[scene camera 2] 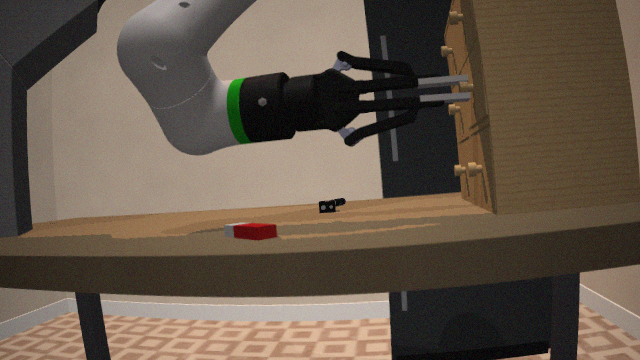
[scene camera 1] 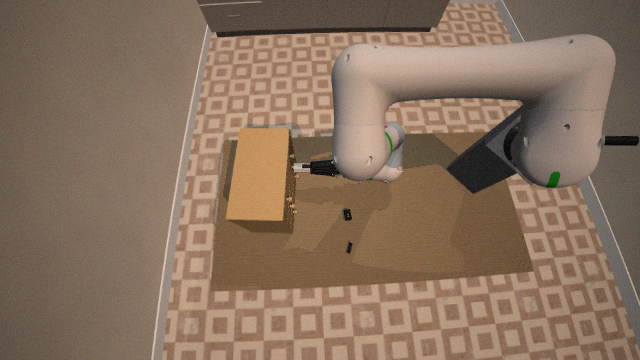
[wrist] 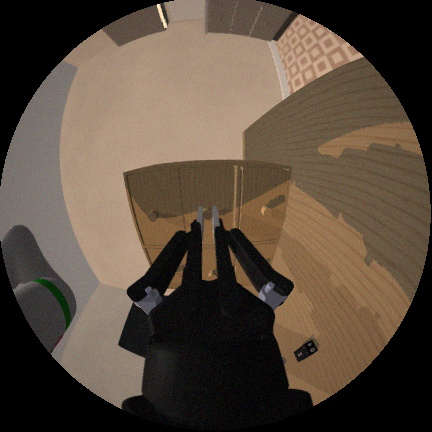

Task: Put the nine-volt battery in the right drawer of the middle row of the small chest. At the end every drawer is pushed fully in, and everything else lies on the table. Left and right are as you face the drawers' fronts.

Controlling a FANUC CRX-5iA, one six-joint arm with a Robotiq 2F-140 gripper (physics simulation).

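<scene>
The small wooden chest stands at one end of the table, with two columns of knobbed drawers. My gripper is level in front of it, shut on the knob of the right drawer in the middle row. The drawer fronts look about flush; whether this drawer stands slightly out, I cannot tell. The nine-volt battery, black with two round terminals, lies on the table away from the chest's front.
A small black object lies beyond the battery. A red and white block lies near the table edge in scene camera 2. Other knobs, such as the top one and the bottom one, stick out near my fingers.
</scene>
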